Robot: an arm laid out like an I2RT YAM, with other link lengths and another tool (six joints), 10 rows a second.
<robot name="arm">
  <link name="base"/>
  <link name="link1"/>
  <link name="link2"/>
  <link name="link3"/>
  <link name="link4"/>
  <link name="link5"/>
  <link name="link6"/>
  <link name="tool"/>
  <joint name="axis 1" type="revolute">
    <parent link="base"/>
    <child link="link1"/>
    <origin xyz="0 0 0.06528" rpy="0 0 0"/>
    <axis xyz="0 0 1"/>
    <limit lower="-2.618" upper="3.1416"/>
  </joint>
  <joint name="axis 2" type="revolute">
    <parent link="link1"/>
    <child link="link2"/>
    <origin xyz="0.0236 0.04 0.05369" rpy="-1.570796 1.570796 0"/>
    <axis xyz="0 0 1"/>
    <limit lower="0" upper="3.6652"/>
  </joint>
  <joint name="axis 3" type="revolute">
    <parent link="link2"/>
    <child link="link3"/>
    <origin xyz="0 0.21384 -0.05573" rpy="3.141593 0 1.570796"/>
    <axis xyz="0 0 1"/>
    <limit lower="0" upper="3.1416"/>
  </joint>
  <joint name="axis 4" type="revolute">
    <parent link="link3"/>
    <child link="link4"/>
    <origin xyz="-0.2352 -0.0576 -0.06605" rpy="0 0 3.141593"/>
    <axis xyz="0 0 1"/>
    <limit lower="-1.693" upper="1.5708"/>
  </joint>
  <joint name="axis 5" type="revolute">
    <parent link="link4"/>
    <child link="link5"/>
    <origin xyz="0.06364 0.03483 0.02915" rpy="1.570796 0 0"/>
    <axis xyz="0 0 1"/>
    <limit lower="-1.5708" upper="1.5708"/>
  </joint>
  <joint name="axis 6" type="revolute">
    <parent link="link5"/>
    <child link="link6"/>
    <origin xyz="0.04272 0 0.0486" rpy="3.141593 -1.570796 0"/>
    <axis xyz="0 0 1"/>
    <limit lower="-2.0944" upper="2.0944"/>
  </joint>
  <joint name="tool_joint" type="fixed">
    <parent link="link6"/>
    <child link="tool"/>
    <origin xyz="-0.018 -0.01 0.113" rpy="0 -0.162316 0.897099"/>
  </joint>
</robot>
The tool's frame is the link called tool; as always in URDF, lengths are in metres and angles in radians.
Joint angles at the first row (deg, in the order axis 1, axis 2, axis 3, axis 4, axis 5, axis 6):
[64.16, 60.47, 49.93, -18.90, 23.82, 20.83]
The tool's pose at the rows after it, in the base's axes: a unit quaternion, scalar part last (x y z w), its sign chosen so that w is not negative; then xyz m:
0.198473, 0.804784, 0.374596, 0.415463, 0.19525, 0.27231, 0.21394
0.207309, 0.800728, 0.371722, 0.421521, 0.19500, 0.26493, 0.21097
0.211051, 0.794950, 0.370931, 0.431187, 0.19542, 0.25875, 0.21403
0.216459, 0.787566, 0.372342, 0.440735, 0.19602, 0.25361, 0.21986
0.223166, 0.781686, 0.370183, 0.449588, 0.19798, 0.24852, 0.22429
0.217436, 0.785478, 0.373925, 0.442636, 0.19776, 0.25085, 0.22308
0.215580, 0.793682, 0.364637, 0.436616, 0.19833, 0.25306, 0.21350
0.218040, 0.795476, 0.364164, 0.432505, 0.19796, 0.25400, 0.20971
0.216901, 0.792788, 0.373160, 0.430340, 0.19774, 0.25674, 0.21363
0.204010, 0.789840, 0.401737, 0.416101, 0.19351, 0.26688, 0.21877
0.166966, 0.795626, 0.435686, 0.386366, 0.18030, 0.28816, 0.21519
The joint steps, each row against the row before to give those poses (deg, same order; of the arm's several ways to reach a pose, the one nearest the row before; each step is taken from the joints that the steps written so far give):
[0.00, -0.79, -1.67, 0.53, 0.35, 0.44]
[0.00, -1.67, -1.84, 0.26, 1.23, 0.53]
[-0.09, -1.58, -0.80, -0.08, 1.14, -0.35]
[0.00, -1.32, -0.18, -0.18, 1.23, -0.18]
[-0.26, -0.79, 0.09, -0.35, 1.15, -0.09]
[-0.44, 0.08, 0.00, 0.09, -1.58, -0.35]
[-0.09, 1.32, -0.35, 0.00, -0.45, 0.35]
[0.09, 0.35, -0.35, 0.26, -0.17, 0.62]
[0.00, 0.00, 0.34, 0.62, -0.61, -0.09]
[0.17, -0.26, -0.26, 2.45, -3.07, -0.53]
[1.49, 1.13, -1.05, 3.95, -5.01, -1.14]

